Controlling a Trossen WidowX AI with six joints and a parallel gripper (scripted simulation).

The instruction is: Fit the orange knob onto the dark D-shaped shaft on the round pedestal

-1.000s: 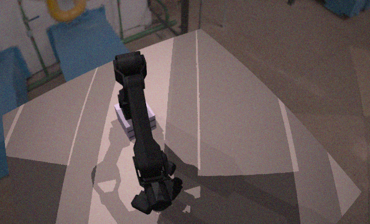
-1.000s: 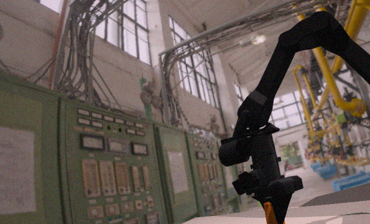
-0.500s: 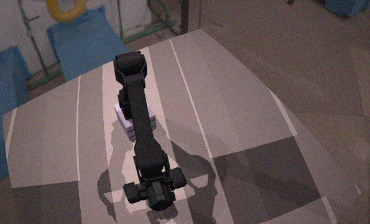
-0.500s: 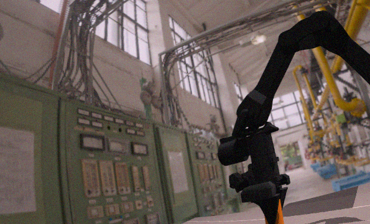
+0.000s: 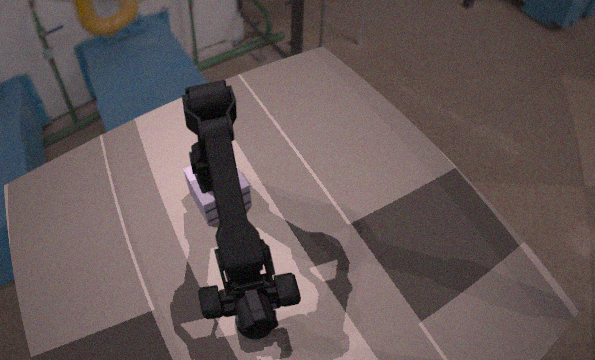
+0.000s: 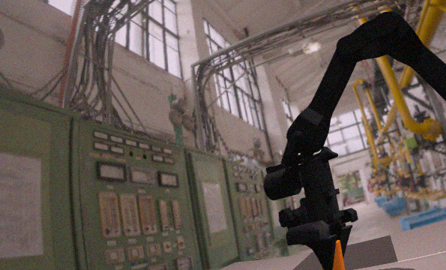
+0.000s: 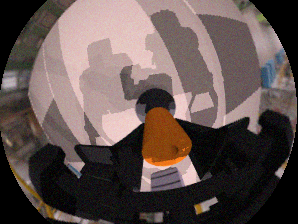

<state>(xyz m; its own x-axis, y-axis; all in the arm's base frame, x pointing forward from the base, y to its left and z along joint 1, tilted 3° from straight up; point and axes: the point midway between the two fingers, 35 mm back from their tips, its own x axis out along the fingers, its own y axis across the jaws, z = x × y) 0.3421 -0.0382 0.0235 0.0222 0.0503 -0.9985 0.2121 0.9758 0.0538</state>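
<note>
My gripper tip is now 40 mm above the round pedestal. The rest, counted from my gripper tip: orange knob 20 mm above.
</note>
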